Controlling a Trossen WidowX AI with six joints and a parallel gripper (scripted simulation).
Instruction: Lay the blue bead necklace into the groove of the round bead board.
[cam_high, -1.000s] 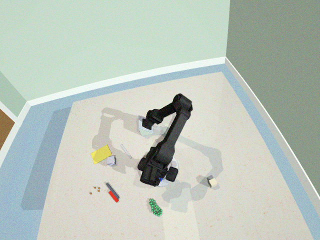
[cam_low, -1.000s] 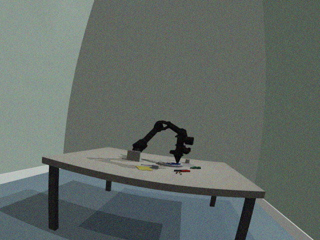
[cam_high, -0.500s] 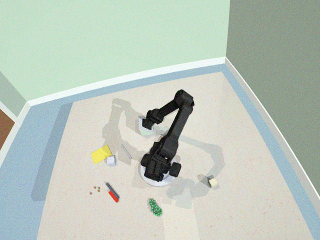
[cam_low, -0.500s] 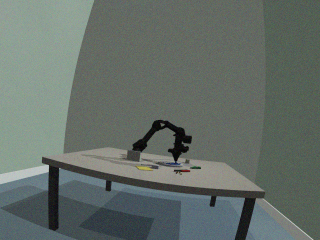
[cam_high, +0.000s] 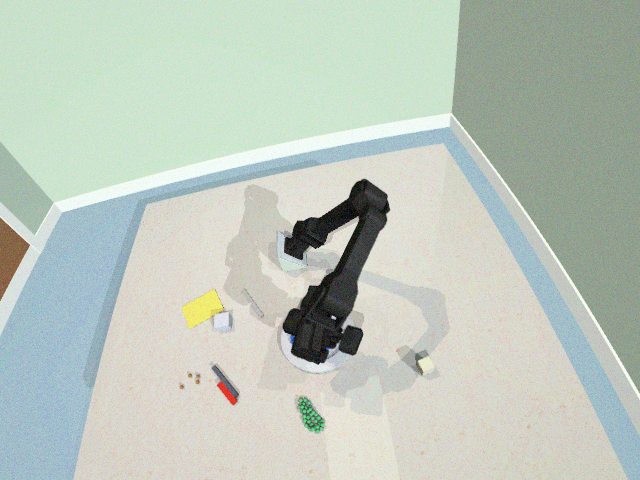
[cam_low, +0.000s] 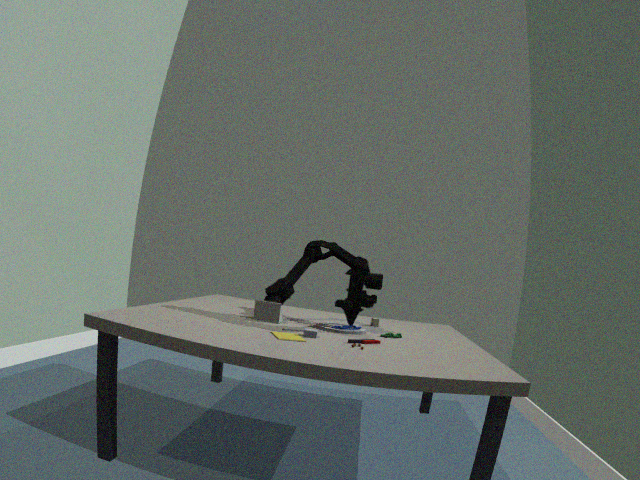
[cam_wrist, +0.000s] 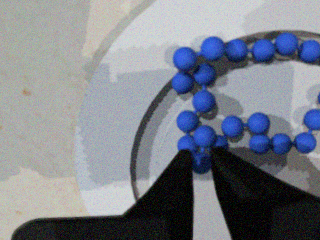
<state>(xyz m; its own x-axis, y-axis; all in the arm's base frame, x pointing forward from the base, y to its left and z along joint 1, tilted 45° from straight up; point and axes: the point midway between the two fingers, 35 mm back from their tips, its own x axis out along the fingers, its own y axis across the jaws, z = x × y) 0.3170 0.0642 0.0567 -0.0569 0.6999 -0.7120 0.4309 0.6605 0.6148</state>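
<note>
Right now the round bead board is 30 mm behind my gripper tip, 20 mm to the right of it and 10 mm below it. Round my gripper tip: grey tool 90 mm ahead, 270 mm to the right, 20 mm below; cream cube 90 mm ahead, 230 mm to the left; stick 160 mm behind, 220 mm to the right, 20 mm below.
</note>
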